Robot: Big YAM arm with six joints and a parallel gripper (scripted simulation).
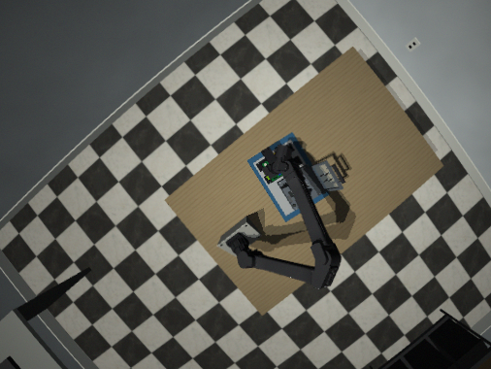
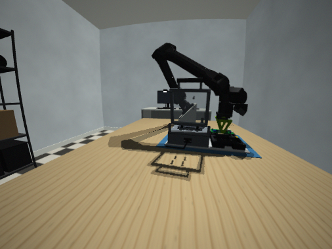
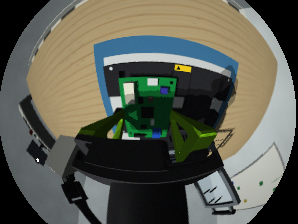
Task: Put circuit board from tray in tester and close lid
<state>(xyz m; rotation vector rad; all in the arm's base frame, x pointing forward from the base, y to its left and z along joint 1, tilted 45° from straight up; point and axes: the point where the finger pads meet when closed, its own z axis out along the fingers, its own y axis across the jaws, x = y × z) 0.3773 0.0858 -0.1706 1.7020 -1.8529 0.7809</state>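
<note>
My hand is 50 mm short of the tester plate, 160 mm to the left of it and 30 mm below it. Also, from my hand: green circuit board: right at my hand; clear lid: 170 mm ahead, 180 mm to the right, 140 mm above.
</note>
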